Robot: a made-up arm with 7 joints.
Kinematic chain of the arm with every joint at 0, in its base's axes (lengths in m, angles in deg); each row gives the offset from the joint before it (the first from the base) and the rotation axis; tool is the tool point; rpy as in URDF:
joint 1: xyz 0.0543 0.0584 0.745 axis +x
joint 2: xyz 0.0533 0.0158 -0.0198 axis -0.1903 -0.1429 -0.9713
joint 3: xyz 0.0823 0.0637 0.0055 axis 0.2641 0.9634 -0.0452
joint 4: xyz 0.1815 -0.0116 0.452 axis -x
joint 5: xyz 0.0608 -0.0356 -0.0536 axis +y
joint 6: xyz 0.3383 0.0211 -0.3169 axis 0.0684 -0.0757 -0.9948
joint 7: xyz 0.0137 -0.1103 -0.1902 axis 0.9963 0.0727 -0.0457
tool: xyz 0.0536 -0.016 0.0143 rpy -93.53 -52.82 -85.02
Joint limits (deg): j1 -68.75..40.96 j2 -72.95..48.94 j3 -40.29..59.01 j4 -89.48..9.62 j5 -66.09..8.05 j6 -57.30..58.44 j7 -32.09..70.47
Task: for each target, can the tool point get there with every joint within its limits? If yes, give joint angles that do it. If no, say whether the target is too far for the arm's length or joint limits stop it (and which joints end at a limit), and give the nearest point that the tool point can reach.
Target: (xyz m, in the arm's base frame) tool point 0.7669 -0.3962 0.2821
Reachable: yes | joints 13.15 34.86 45.59 -10.27 -44.22 41.71 40.07
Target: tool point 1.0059 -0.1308 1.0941
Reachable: yes | joints -41.58 28.93 14.66 -76.76 -54.99 33.18 57.36
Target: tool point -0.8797 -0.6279 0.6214
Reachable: no: joint limits stop it (at a limit: joint 1, joint 2, joint 3, joint 5, joint 7) | nearest point -0.1952 -0.2071 0.2319 | short by 0.893 m
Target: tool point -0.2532 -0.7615 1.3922
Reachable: no: joint limits stop it (at a limit: joint 1, joint 2, joint 3, joint 5) | nearest point 0.3803 -0.6576 1.4334 | short by 0.643 m
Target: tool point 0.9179 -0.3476 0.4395
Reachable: yes | joints -42.18 15.69 49.68 -41.23 -31.65 -6.30 12.79
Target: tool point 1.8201 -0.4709 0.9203
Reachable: no: too far | nearest point 1.2351 -0.2854 0.8547 | short by 0.617 m
